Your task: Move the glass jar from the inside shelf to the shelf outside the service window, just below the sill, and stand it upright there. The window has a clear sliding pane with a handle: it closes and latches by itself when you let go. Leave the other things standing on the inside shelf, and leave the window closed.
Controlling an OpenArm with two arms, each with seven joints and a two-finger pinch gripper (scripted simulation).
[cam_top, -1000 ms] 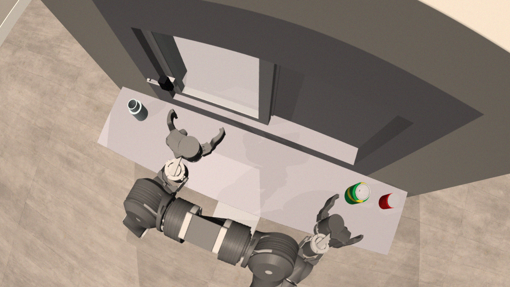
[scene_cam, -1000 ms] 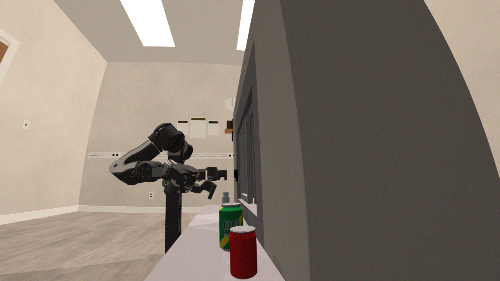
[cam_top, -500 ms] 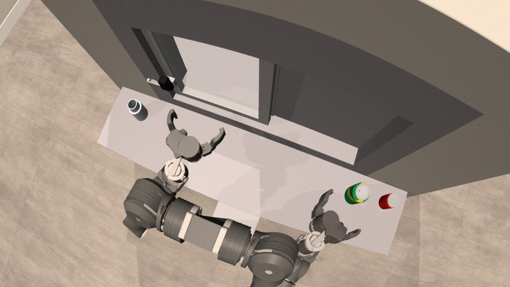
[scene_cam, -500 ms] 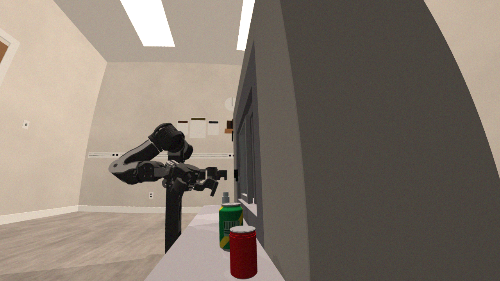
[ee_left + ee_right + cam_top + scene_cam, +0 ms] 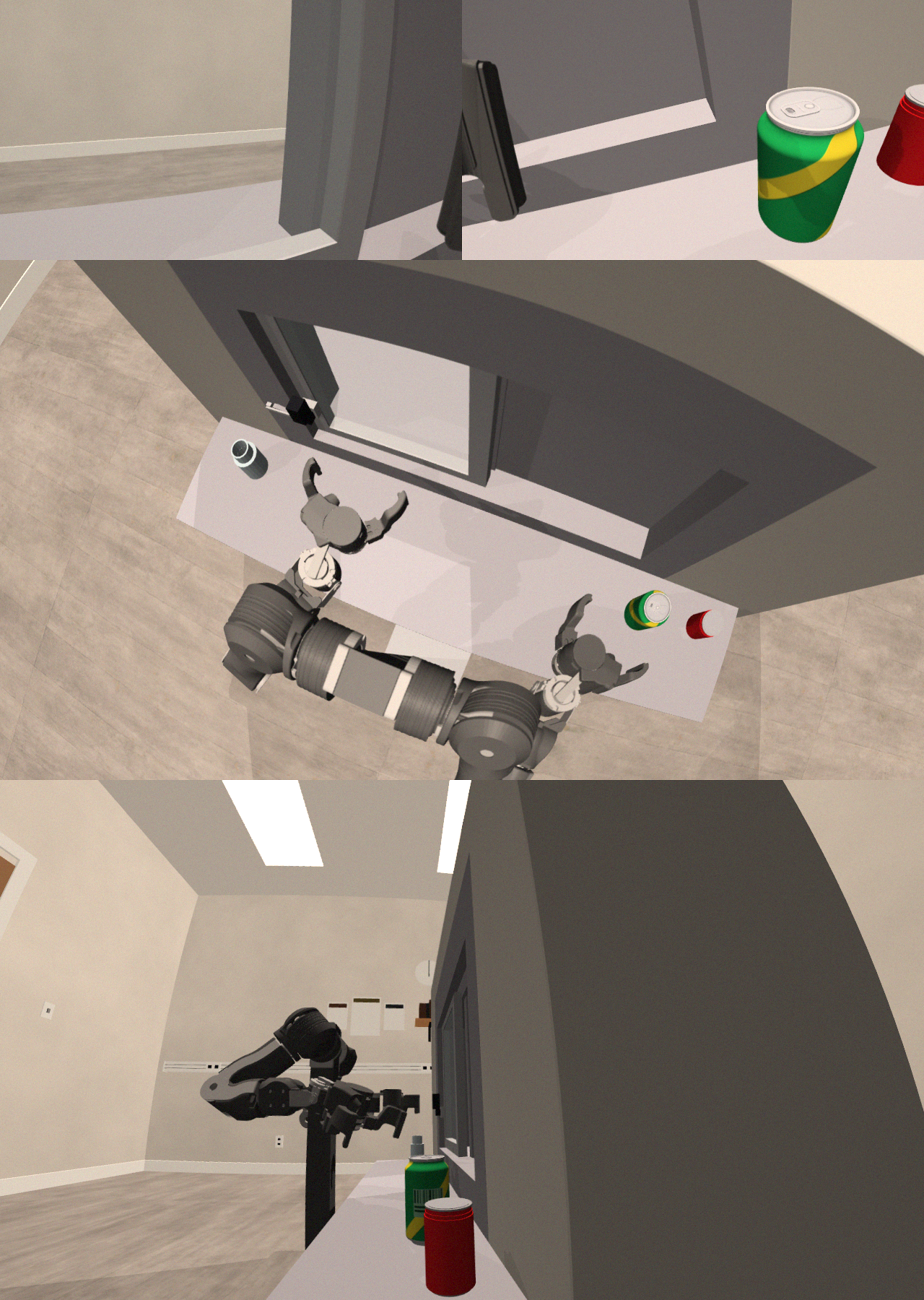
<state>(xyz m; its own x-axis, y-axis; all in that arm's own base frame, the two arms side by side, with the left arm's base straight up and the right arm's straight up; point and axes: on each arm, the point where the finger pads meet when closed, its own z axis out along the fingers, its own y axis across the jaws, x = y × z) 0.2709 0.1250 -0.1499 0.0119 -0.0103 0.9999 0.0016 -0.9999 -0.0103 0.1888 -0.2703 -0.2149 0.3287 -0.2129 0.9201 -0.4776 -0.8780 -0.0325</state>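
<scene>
Right now my right hand is 30 cm to the right of the sill, 21 cm short of it and 12 cm above it. From my right hand the other things lie so: upright 30 cm to the left, 23 cm ahead, 14 cm above; black handle 64 cm to the left, 14 cm ahead, 6 cm above; red can 21 cm to the right, 11 cm below, 8 cm ahead.
The black handle lies 18 cm to the left of my left hand and 6 cm ahead of it. Round my left hand: sill 19 cm below, 16 cm to the right, 12 cm ahead; then upright 16 cm to the right, 15 cm ahead, 8 cm above; then glass jar 29 cm to the left, 18 cm below, 1 cm behind.
</scene>
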